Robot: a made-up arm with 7 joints. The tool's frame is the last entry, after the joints. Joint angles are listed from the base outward. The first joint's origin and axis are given. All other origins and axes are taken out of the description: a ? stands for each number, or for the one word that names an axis. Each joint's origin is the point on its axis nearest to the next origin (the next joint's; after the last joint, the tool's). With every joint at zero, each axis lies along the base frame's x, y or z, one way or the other. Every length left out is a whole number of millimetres.
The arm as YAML. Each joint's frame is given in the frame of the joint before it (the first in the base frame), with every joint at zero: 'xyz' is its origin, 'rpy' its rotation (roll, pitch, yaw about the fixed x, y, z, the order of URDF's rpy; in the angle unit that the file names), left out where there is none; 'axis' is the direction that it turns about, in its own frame. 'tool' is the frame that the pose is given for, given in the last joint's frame.
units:
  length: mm
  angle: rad
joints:
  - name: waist
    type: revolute
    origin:
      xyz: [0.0, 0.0, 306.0]
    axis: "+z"
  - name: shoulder
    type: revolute
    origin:
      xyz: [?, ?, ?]
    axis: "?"
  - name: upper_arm
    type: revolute
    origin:
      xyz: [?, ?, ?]
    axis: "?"
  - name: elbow
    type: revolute
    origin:
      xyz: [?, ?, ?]
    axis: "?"
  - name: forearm
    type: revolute
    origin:
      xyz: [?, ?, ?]
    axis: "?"
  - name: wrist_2
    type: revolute
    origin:
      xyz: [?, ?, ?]
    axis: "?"
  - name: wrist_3
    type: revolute
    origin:
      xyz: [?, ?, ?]
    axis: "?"
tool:
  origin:
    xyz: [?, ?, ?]
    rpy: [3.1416, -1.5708, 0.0]
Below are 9 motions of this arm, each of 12 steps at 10 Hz.
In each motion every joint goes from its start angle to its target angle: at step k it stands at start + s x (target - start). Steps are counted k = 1, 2, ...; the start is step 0. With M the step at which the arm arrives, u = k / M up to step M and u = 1 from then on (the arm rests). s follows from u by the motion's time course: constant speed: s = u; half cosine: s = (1 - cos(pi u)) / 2; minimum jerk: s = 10 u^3 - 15 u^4 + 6 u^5.
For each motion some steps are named. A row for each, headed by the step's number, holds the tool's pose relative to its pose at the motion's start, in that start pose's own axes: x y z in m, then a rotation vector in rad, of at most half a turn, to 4 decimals.
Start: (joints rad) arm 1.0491 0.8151 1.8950 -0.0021 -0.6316 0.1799 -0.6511
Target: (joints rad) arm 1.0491 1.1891 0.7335 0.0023 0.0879 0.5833 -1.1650
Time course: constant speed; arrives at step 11
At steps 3, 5, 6, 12:
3: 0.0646 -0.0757 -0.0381 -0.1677 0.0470 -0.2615
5: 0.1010 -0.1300 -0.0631 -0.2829 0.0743 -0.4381
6: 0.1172 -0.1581 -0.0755 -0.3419 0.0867 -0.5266
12: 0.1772 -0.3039 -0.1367 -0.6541 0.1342 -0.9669

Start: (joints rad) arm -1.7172 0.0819 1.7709 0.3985 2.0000 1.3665 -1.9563
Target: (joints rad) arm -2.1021 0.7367 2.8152 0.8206 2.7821 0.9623 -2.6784
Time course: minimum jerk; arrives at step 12
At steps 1, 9, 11, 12:
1: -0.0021 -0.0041 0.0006 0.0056 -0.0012 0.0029
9: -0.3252 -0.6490 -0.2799 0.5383 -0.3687 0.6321
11: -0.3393 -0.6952 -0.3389 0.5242 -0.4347 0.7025
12: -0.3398 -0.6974 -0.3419 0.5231 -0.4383 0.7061

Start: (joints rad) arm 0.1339 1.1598 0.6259 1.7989 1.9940 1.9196 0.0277
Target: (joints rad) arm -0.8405 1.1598 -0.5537 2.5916 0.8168 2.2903 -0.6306
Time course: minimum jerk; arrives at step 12
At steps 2, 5, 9, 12:
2: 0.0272 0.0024 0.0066 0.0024 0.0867 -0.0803
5: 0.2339 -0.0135 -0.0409 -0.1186 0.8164 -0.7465
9: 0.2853 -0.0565 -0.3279 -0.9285 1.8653 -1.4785
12: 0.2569 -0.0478 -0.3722 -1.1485 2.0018 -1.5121

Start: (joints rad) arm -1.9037 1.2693 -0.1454 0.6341 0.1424 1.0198 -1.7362
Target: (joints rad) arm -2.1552 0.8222 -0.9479 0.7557 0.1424 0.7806 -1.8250
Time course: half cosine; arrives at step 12
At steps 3, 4, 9, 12:
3: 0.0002 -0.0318 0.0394 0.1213 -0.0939 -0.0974
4: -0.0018 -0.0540 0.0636 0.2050 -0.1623 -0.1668
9: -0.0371 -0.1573 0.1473 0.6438 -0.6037 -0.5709
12: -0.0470 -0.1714 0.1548 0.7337 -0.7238 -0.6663

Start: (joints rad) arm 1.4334 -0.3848 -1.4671 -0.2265 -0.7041 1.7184 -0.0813
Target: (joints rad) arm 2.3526 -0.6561 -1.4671 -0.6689 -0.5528 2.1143 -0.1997
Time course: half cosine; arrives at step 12
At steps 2, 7, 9, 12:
2: 0.0242 0.0210 -0.0054 -0.0448 0.0662 0.0569
7: 0.1455 0.2420 -0.1137 -0.5592 0.5808 0.4746
9: 0.1476 0.3300 -0.1848 -0.8292 0.7527 0.6072
12: 0.1356 0.3805 -0.2373 -1.0242 0.8502 0.6819

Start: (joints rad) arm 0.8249 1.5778 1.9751 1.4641 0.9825 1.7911 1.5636
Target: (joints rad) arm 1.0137 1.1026 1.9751 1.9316 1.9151 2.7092 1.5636
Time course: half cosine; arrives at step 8
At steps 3, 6, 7, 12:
3: 0.0607 0.0127 -0.0754 0.2641 0.1720 0.3643
6: 0.0841 0.0765 -0.2125 0.6169 0.7153 0.8688
7: 0.0762 0.0872 -0.2380 0.6594 0.8572 0.9366
12: 0.0727 0.0903 -0.2467 0.6715 0.9093 0.9570

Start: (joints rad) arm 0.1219 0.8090 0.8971 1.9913 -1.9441 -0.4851 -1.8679
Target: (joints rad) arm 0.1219 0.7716 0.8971 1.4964 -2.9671 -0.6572 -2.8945
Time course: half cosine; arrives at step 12
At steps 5, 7, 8, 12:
5: -0.0873 -0.0603 0.0138 0.2498 -0.1444 -0.0649
7: -0.1337 -0.1061 0.0235 0.4740 -0.1639 -0.1108
8: -0.1514 -0.1274 0.0279 0.5854 -0.1477 -0.1314
12: -0.1808 -0.1692 0.0373 0.8185 -0.0623 -0.1701

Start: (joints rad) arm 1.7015 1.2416 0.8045 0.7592 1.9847 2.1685 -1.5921
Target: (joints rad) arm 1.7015 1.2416 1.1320 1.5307 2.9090 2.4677 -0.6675
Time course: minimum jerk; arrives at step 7
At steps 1, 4, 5, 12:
1: -0.0097 -0.0006 -0.0039 -0.0092 -0.0306 0.0333
4: -0.1954 -0.0140 -0.1685 -0.5825 -0.7098 0.7557
5: -0.2281 -0.0147 -0.2421 -0.9370 -0.8519 0.9174
12: -0.2404 -0.0134 -0.2885 -1.1977 -0.8957 0.9823

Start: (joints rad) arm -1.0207 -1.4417 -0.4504 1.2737 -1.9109 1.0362 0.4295
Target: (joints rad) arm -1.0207 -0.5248 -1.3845 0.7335 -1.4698 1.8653 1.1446
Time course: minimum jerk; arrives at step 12
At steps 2, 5, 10, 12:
2: -0.0225 0.0325 0.0063 -0.0265 -0.0100 0.0592
5: -0.2647 0.2862 -0.0156 -0.3007 -0.0387 0.5527
10: -0.7912 0.4547 -0.3719 -0.9732 0.1598 1.2197
12: -0.8156 0.4489 -0.3983 -1.0112 0.1774 1.2404

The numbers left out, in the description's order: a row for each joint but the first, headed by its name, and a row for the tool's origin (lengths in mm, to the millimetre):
shoulder: xyz 0.0 -59.0 0.0, axis -y
upper_arm: xyz 0.0 0.0 354.0, axis +z
elbow: xyz 17.0 50.0 0.0, axis +y
forearm: xyz -19.0 0.0 449.0, axis +z
wrist_2: xyz 0.0 -110.0 0.0, axis -y
wrist_3: xyz 14.0 0.0 105.0, axis +x
tool: xyz 0.0 0.0 0.0

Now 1 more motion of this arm.
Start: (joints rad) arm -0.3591 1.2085 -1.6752 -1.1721 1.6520 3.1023 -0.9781
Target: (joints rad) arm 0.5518 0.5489 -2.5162 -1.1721 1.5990 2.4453 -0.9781
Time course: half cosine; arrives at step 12
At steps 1, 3, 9, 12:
1: -0.0014 0.0081 -0.0085 0.0146 -0.0196 -0.0138
3: -0.0045 0.0653 -0.0746 0.1177 -0.1772 -0.1063
9: 0.1348 0.1609 -0.4279 0.4518 -1.1174 -0.1572
12: 0.1748 0.1272 -0.4818 0.4852 -1.2802 -0.0680

